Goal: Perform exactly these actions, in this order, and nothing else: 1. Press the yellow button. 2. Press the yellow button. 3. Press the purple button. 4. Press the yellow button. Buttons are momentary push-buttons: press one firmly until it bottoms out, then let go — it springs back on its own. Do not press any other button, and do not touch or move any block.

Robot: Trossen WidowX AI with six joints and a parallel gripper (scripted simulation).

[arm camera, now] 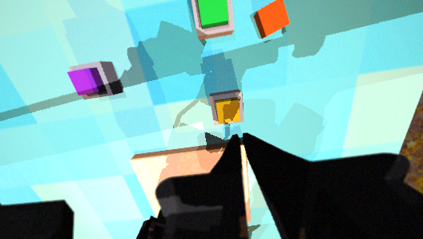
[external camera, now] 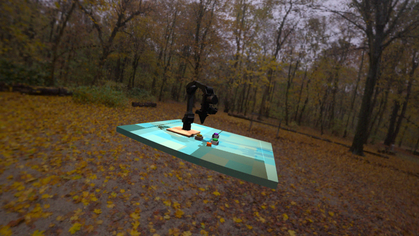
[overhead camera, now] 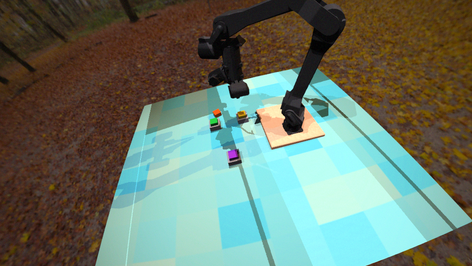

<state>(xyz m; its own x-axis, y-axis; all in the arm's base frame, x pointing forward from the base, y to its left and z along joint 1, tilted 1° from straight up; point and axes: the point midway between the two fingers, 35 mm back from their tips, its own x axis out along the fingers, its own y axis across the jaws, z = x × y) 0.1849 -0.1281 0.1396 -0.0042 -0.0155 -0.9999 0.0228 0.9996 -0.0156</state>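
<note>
The purple button is 19 cm to the left of my gripper tip, 9 cm below it and 7 cm ahead of it. Also, from my gripper tip: green button: 12 cm ahead, 9 cm below; then yellow button: 9 cm below; then orange block: 11 cm below, 11 cm ahead, 7 cm to the right.
</note>
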